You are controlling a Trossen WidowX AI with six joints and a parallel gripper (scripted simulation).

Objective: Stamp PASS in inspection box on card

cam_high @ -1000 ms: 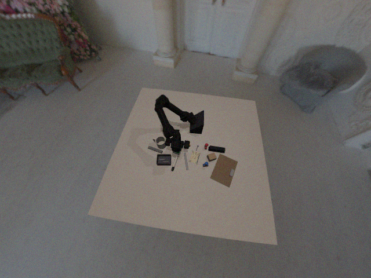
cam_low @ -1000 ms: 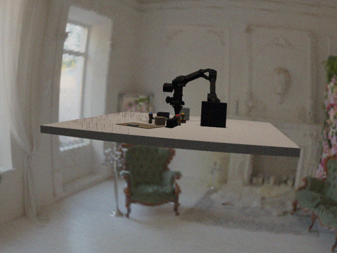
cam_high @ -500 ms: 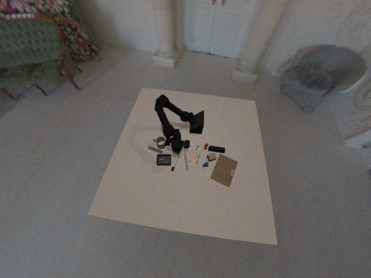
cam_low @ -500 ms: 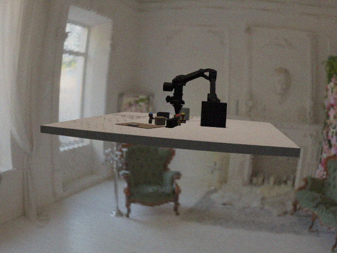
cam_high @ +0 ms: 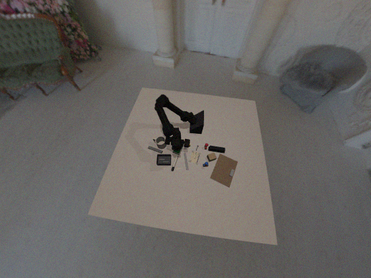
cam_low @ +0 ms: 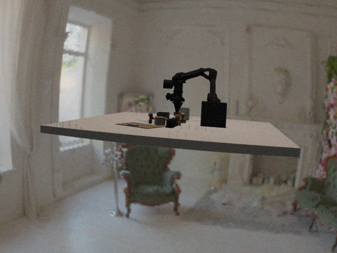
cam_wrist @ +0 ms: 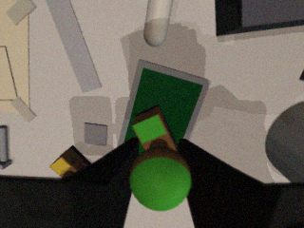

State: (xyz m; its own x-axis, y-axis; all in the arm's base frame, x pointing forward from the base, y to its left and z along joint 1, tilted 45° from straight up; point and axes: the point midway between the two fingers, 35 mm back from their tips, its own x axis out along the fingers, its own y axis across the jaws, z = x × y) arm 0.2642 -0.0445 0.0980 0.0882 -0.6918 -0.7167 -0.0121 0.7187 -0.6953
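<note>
My gripper tip is 50 mm above the green ink pad. Round my gripper tip: green-knobbed stamp: right at my gripper tip; grey ruler: 90 mm ahead, 80 mm to the left, 60 mm below; yellow stamp: 60 mm behind, 80 mm to the left, 40 mm below.
</note>
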